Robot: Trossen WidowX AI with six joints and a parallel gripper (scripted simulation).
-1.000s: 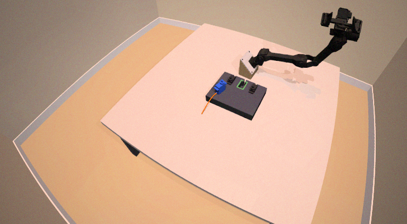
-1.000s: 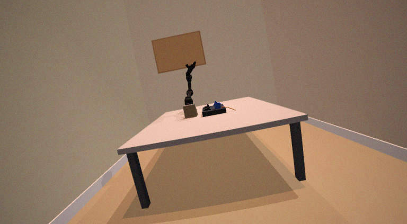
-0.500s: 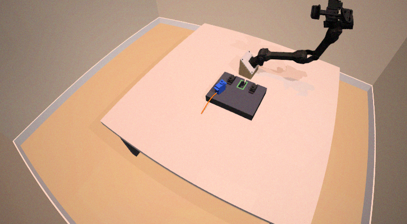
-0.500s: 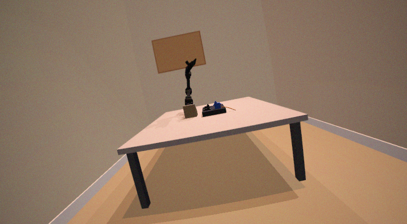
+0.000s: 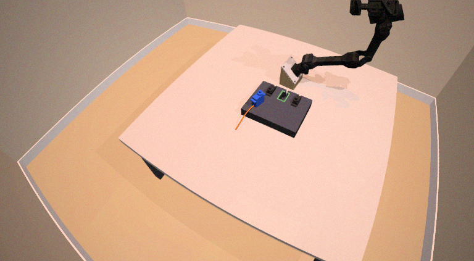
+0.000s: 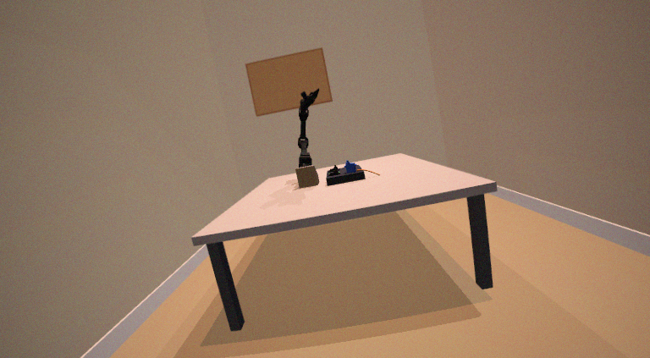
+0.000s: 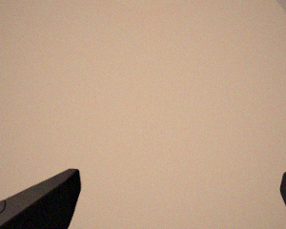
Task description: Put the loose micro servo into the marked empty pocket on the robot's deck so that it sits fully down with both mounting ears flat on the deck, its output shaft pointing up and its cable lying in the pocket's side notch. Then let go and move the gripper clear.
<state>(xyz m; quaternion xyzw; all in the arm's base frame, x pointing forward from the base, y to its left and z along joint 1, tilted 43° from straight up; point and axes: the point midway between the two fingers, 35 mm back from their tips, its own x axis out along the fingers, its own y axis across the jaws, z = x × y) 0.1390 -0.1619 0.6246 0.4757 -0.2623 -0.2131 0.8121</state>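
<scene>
The dark deck is 13 cm ahead of my gripper tip, 27 cm to the right of it and 64 cm below it.
</scene>
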